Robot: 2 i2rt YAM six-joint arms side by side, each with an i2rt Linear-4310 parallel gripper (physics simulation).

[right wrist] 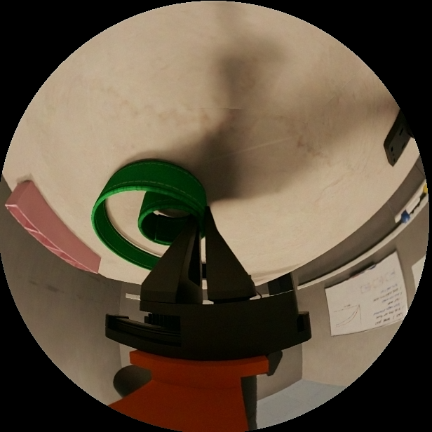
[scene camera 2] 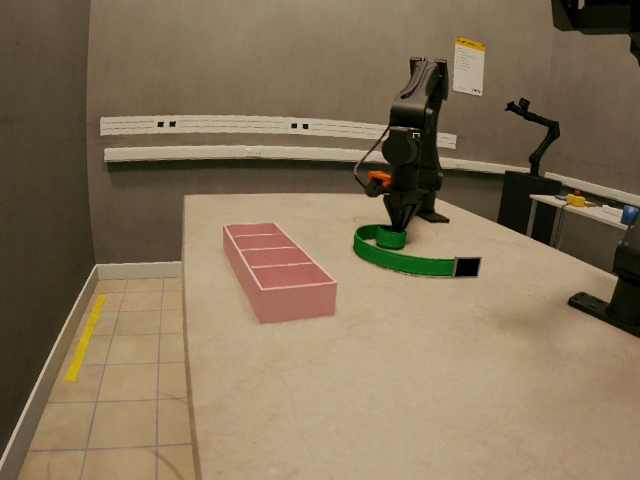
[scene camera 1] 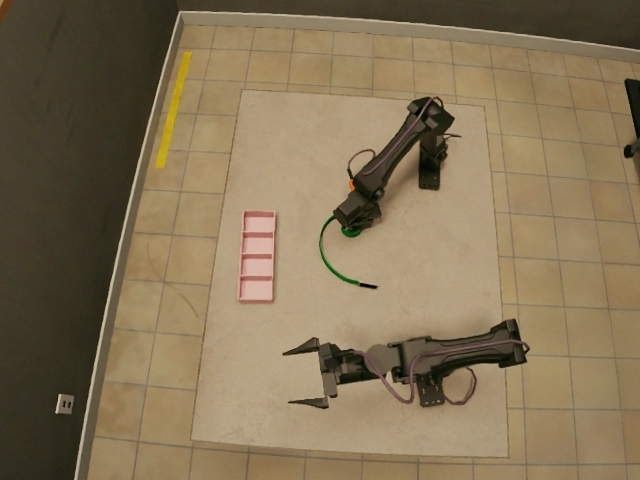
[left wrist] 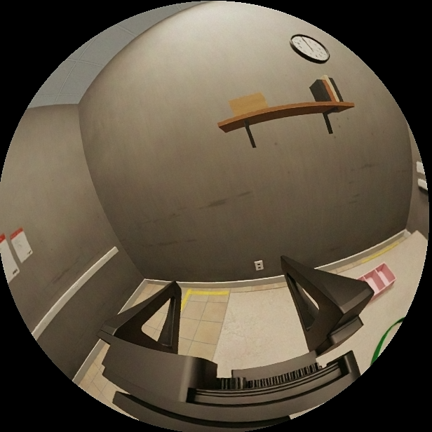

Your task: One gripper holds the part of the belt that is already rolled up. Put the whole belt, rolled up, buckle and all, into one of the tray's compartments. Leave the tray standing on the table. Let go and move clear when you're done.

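A green belt point(scene camera 1: 324, 251) point(scene camera 2: 413, 262) point(left wrist: 384, 339) point(right wrist: 150, 172) stands on edge on the table. Its small rolled part point(scene camera 1: 351, 232) point(scene camera 2: 390, 238) point(right wrist: 149, 202) is at my right gripper point(scene camera 2: 398, 230) point(right wrist: 202, 210), which points down and is shut on the roll's band. The loose strap curves round in a wide open arc to the dark buckle point(scene camera 1: 368, 285) point(scene camera 2: 466, 267). The pink tray point(scene camera 1: 256, 255) point(scene camera 2: 299, 304) point(right wrist: 60, 230), with several compartments in a row, stands upright, apart from the belt. My left gripper point(scene camera 1: 286, 377) point(left wrist: 226, 276) is wide open, away from belt and tray.
The table's left edge point(scene camera 1: 210, 289) runs beside the tray. The left arm point(scene camera 1: 439, 353) reaches across the lower part of scene camera 1. The right arm point(scene camera 1: 395, 149) comes from the upper right and hides part of the roll there.
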